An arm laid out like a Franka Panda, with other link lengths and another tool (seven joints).
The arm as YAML. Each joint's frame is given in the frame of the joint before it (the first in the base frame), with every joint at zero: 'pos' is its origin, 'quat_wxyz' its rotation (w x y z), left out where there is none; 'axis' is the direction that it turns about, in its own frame. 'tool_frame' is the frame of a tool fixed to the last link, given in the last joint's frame.
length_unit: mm
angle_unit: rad
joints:
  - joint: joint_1
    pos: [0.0, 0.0, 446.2]
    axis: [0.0, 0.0, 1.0]
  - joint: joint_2
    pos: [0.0, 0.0, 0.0]
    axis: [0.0, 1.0, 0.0]
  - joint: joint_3
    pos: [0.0, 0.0, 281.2]
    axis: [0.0, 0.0, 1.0]
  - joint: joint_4
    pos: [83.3, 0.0, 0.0]
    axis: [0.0, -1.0, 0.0]
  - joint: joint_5
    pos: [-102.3, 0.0, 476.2]
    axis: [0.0, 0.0, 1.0]
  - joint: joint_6
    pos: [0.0, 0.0, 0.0]
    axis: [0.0, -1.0, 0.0]
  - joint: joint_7
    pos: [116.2, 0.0, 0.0]
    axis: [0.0, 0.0, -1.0]
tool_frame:
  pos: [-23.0, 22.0, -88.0]
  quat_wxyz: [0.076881, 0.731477, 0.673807, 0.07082]
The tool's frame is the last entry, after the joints.
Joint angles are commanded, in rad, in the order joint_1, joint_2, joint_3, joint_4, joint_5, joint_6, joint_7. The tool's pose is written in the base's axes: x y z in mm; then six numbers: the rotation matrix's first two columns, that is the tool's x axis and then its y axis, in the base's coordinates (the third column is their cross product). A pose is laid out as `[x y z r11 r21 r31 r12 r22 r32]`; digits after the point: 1 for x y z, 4 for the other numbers.
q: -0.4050, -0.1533, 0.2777, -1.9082, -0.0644, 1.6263, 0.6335
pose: [624.7 -47.4 642.1 0.7329 0.6595 -0.1672 0.6803 -0.7122 0.1732]
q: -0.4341, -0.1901, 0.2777, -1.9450, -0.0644, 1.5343, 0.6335
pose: [603.1 -62.5 633.7 0.7405 0.6298 -0.2344 0.6638 -0.7400 0.1085]
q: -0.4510, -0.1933, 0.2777, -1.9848, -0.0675, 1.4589, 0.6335
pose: [587.9 -72.3 606.8 0.7274 0.6137 -0.3071 0.6508 -0.7588 0.0251]
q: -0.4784, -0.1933, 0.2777, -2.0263, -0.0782, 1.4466, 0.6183
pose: [577.5 -89.3 582.8 0.7180 0.6051 -0.3439 0.6401 -0.7681 -0.0150]
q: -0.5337, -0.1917, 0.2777, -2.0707, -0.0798, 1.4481, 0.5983
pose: [563.9 -120.6 557.9 0.7255 0.5833 -0.3652 0.6083 -0.7917 -0.0563]
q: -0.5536, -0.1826, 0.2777, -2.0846, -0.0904, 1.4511, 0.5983
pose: [559.7 -133.1 545.4 0.7273 0.5704 -0.3817 0.5936 -0.8020 -0.0675]
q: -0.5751, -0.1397, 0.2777, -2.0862, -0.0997, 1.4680, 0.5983
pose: [561.3 -148.4 521.8 0.7270 0.5629 -0.3931 0.5787 -0.8105 -0.0904]
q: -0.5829, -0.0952, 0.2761, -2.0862, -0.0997, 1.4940, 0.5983
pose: [565.5 -156.0 498.5 0.7257 0.5654 -0.3920 0.5724 -0.8123 -0.1119]
